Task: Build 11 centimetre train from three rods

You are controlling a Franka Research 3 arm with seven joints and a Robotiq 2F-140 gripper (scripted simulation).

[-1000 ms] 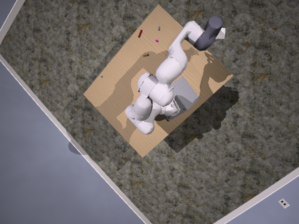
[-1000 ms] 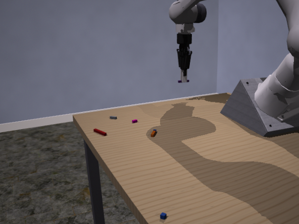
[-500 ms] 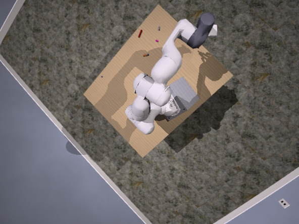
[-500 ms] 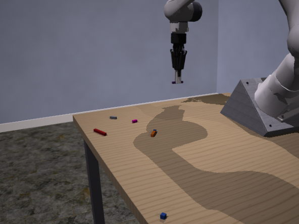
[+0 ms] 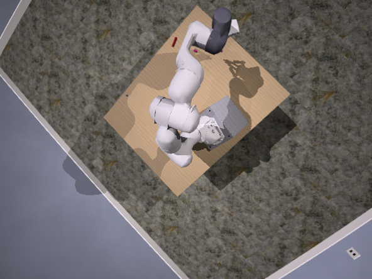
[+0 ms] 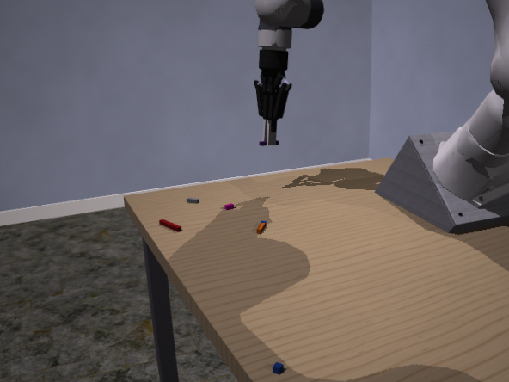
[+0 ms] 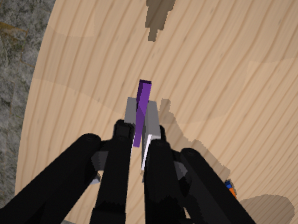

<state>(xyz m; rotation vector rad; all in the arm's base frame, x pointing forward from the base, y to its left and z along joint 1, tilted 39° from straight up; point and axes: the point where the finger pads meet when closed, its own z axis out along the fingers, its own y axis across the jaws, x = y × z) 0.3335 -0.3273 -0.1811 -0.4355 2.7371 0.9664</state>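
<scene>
The orange rod is 270 mm to the left of my hand, 160 mm below it and 120 mm ahead of it. Also, from my hand: magenta rod 160 mm below, 150 mm ahead, 100 mm to the left; then purple rod 30 mm below; then grey rod 220 mm ahead, 160 mm below, 20 mm to the left.
</scene>
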